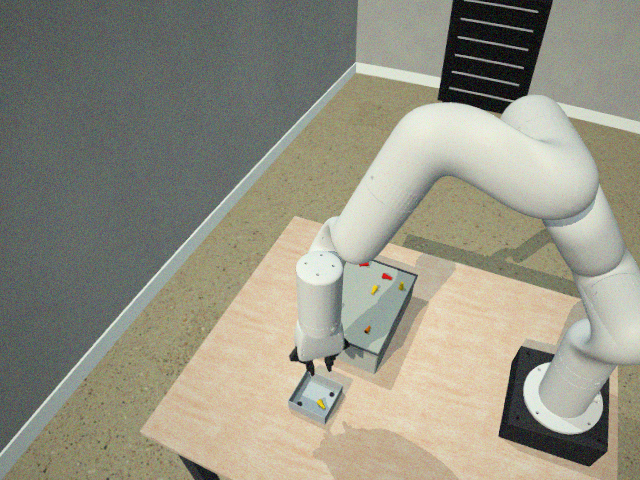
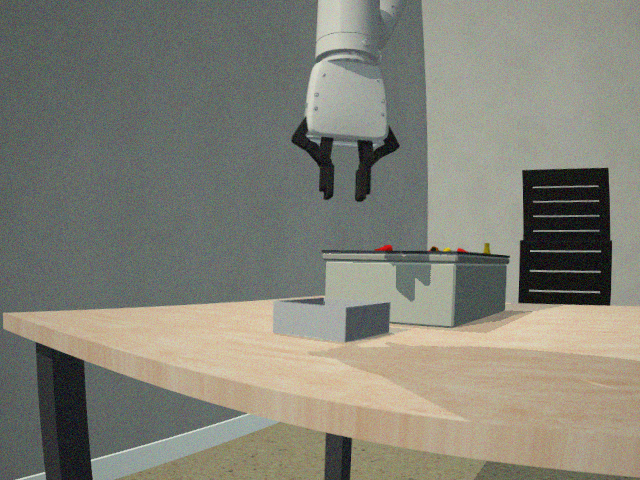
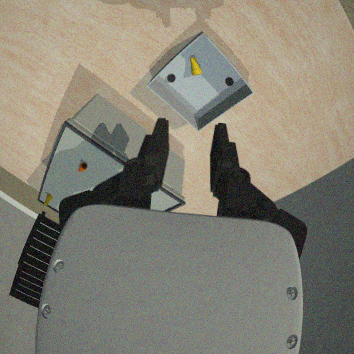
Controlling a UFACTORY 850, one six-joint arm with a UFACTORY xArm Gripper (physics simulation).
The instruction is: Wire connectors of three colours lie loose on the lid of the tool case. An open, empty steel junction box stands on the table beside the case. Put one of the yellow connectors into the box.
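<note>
A yellow connector point(image 1: 321, 403) point(image 3: 195, 66) lies on its side on the floor of the steel junction box point(image 1: 307, 413) point(image 2: 310, 321) point(image 3: 225, 109). Two more yellow connectors lie or stand on the tool case's lid: one point(image 1: 374, 289) lies on its side, the other point(image 1: 401, 285) point(image 2: 486, 248) point(image 3: 48, 198) stands upright near the lid's edge. My gripper point(image 1: 320, 369) point(image 2: 342, 197) point(image 3: 190, 136) is part open with nothing between its fingers. It hangs well above the table, higher than the case lid, near the box.
The tool case point(image 1: 360, 360) point(image 2: 387, 289) point(image 3: 135, 145) stands beside the box. On its lid are red connectors point(image 1: 386, 276) point(image 2: 384, 248) and an orange one point(image 1: 367, 329) point(image 3: 82, 166). The arm's black base block point(image 1: 547, 439) is at the table's right. A black drawer cabinet point(image 1: 493, 46) point(image 2: 566, 263) stands behind.
</note>
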